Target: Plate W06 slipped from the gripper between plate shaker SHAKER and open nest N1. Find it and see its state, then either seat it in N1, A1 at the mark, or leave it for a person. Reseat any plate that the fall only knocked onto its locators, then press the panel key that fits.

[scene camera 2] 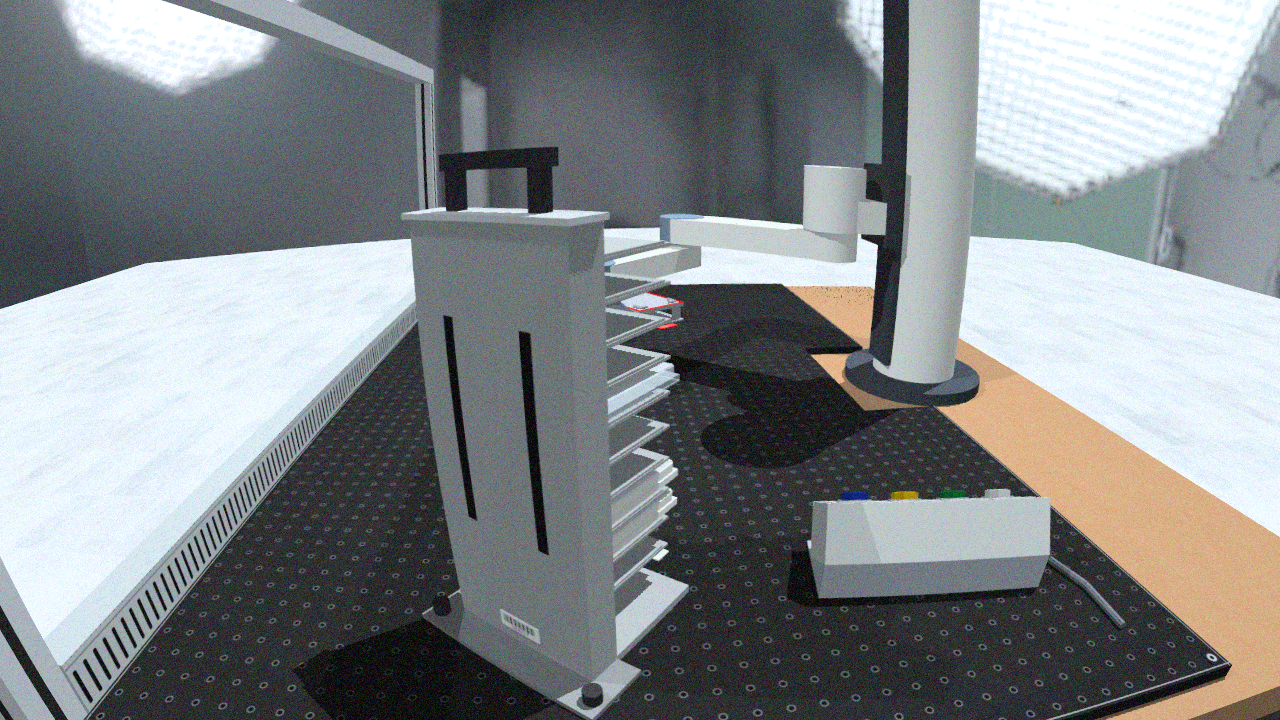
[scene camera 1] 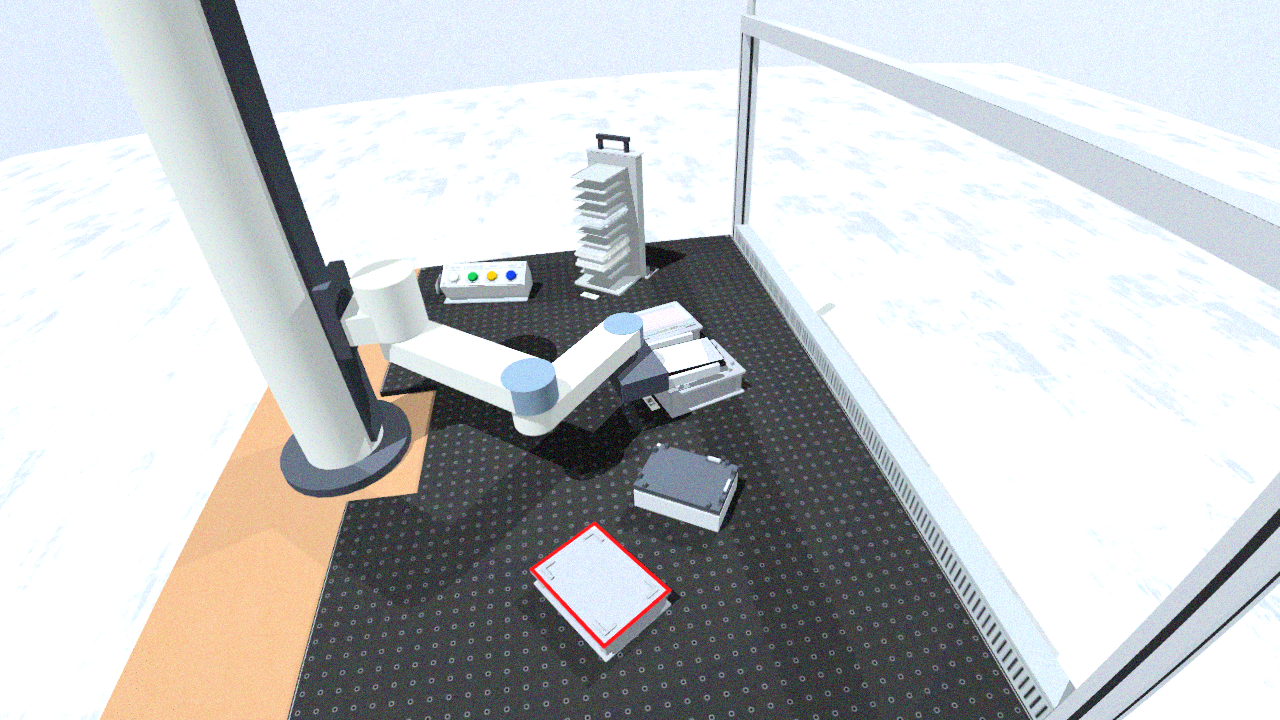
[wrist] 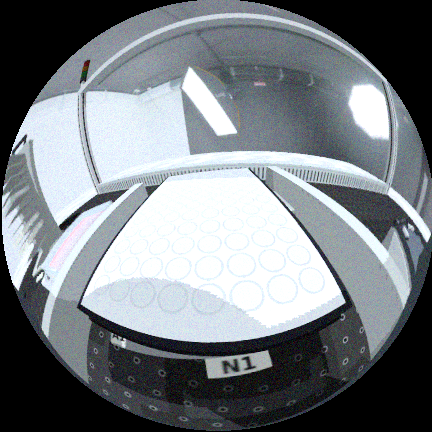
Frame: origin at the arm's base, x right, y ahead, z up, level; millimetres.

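Seen in the pictures: gripper, fingertip midpoint: (scene camera 1: 704, 351) (wrist: 204, 182); arm's base, origin of the base link: (scene camera 2: 911, 378) (scene camera 1: 348, 448).
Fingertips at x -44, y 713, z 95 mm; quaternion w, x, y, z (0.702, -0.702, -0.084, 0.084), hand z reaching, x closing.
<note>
Pixels of each thing's top centre, then the offset from my fingertips to it. "pt": a spot on its surface instead.
- nest N1, surface spot: (scene camera 1: 708, 392) pt dx +33, dy +2, dz -77 mm
- N1 label, surface spot: (wrist: 238, 365) pt dx +36, dy -116, dz -80 mm
- small A1 mark, middle of its top: (wrist: 118, 335) dx -23, dy -111, dz -26 mm
- shaker, surface spot: (scene camera 1: 686, 476) pt dx +285, dy -98, dz -27 mm
- panel, middle of its top: (scene camera 2: 940, 491) (scene camera 1: 483, 265) dx -476, dy -462, dz +2 mm
- pink-topped plate, middle of its top: (wrist: 69, 229) (scene camera 1: 658, 315) dx -172, dy -62, dz -15 mm
- red rim, surface spot: (scene camera 1: 567, 608) pt dx +475, dy -300, dz -42 mm
- framed guard with a slotted sill, surface spot: (scene camera 1: 827, 367) pt dx +29, dy +253, dz -56 mm
My gripper (scene camera 1: 689, 360) (wrist: 204, 182) is shut on a white-topped plate with a black lower rim, taken as W06 (scene camera 1: 682, 352) (wrist: 237, 241). Its long grey fingers lie along both sides. The plate looks level, upright and right over nest N1 (scene camera 1: 708, 392); whether it touches the nest is hidden. The N1 label (wrist: 238, 365) and a small A1 mark (wrist: 118, 338) show below the plate's near edge. The shaker (scene camera 1: 686, 476) has a dark top with no plate on it. The panel (scene camera 1: 486, 282) (scene camera 2: 930, 541) has white, green, yellow and blue keys. The rack hides N1 in scene camera 2.
A pink-topped plate (scene camera 1: 669, 317) (wrist: 80, 235) sits on the neighbouring nest. A tall shelf rack (scene camera 1: 633, 214) (scene camera 2: 510, 394) stands at the back. A pale stand with a red rim (scene camera 1: 567, 608) is at the front. A framed guard with a slotted sill (scene camera 1: 827, 367) runs along the right.
</note>
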